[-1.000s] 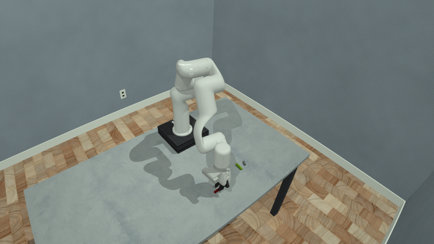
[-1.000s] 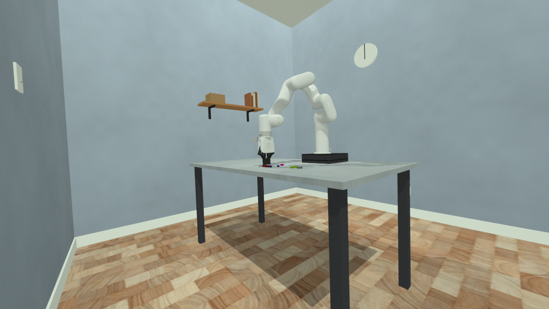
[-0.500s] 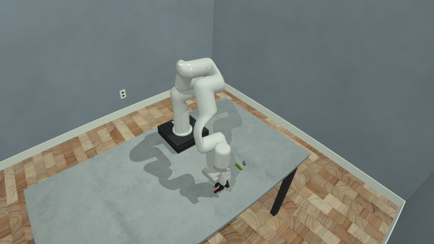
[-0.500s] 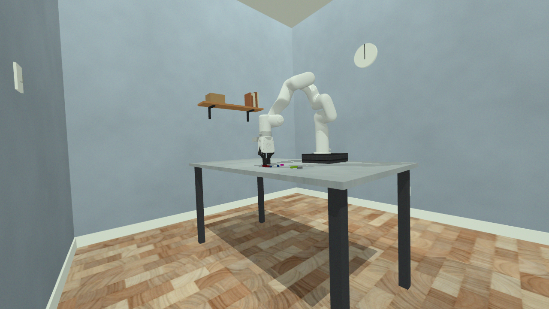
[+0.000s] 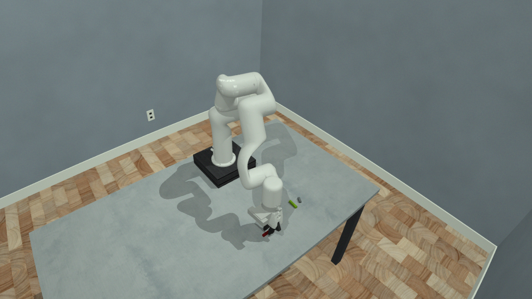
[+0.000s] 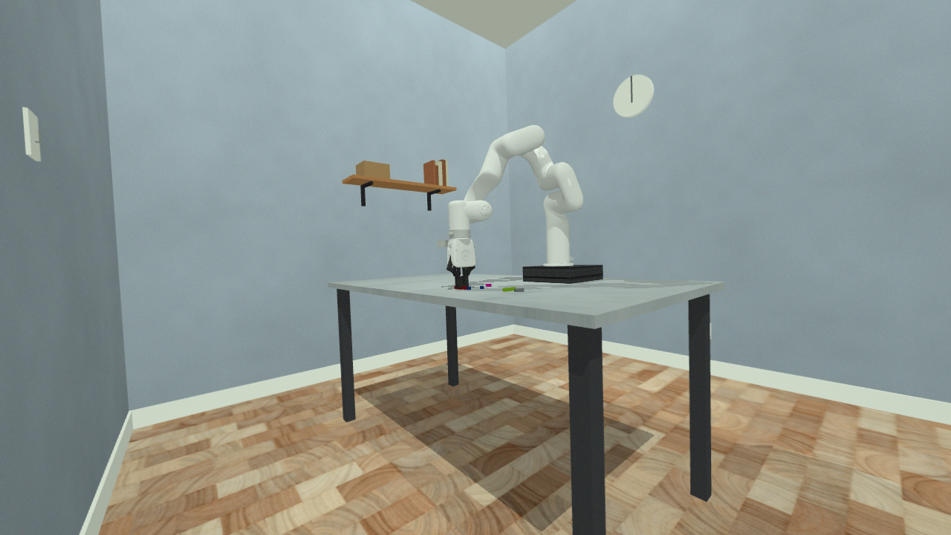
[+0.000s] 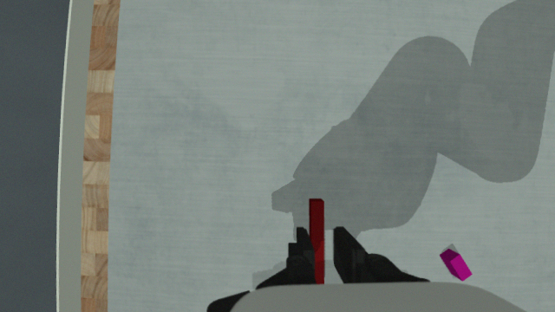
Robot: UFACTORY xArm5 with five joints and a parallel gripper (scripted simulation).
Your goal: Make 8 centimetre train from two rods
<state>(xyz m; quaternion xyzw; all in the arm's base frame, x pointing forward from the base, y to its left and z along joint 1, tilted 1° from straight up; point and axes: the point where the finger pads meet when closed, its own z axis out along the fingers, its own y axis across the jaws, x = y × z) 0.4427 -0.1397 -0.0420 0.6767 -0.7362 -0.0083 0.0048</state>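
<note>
My gripper is now 2 cm above the red rod. Round my hand: lime rod: 2 cm behind, 20 cm to the left, 2 cm below; then magenta rod: 11 cm behind, 3 cm to the left, 2 cm below; then grey rod: 2 cm behind, 24 cm to the left, 2 cm below.
</note>
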